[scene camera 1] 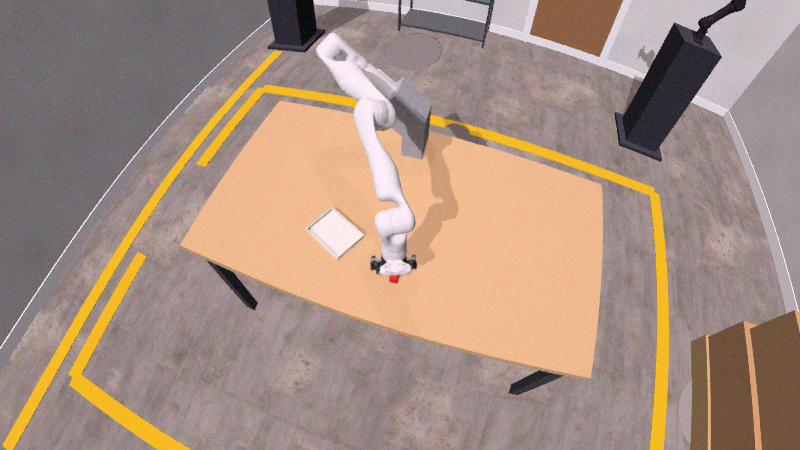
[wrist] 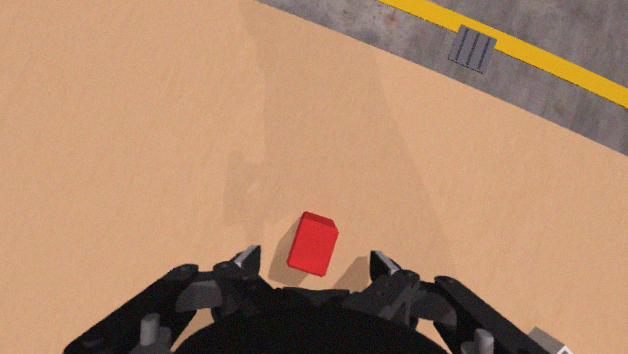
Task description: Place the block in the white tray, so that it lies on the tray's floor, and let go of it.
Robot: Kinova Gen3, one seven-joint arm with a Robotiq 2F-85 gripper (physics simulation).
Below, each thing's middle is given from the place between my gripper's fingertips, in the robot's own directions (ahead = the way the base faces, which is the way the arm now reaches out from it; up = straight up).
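White tray (scene camera 1: 336,234): 25 cm to the right of my hand and 8 cm behind it. Relative to the red block (wrist: 315,238), my hand is 1 cm below, 1 cm to the right and 2 cm short of it.
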